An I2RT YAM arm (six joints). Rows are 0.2 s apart.
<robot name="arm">
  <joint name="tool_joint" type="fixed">
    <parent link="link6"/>
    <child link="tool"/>
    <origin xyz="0 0 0" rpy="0 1.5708 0"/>
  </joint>
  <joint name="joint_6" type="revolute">
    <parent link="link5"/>
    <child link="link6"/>
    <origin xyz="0.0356 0 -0.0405"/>
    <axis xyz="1 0 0"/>
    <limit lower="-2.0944" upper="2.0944"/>
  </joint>
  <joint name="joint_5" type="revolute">
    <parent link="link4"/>
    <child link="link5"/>
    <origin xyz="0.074 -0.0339 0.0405"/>
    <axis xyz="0 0 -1"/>
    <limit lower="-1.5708" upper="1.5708"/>
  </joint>
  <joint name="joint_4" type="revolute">
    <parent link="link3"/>
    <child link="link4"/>
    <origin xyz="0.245 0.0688 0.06"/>
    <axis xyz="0 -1 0"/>
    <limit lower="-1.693" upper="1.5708"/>
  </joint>
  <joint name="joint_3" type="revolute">
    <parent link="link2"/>
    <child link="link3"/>
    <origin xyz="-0.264 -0.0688 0"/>
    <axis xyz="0 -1 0"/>
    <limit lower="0" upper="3.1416"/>
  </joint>
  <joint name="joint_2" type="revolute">
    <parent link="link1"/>
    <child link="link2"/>
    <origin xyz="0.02 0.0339 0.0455"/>
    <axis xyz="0 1 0"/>
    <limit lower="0" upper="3.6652"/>
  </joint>
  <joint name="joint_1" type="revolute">
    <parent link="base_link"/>
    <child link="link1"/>
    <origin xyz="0 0 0.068"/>
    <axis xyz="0 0 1"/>
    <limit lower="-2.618" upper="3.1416"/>
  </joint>
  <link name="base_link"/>
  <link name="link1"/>
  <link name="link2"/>
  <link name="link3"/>
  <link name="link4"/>
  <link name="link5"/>
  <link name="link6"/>
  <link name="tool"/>
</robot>
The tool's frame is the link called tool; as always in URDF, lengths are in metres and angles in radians.
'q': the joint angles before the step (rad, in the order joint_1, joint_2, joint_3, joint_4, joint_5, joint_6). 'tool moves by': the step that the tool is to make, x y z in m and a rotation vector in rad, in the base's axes. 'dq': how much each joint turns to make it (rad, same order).
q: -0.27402, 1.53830, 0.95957, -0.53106, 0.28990, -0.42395
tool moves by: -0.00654, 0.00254, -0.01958, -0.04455, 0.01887, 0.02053
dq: 0.00661, 0.00298, -0.08324, 0.09074, 0.03670, -0.03556
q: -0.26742, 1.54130, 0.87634, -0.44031, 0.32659, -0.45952
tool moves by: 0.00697, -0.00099, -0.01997, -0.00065, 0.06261, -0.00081
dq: 0.00500, 0.08117, 0.00487, 0.01671, 0.01788, -0.00203
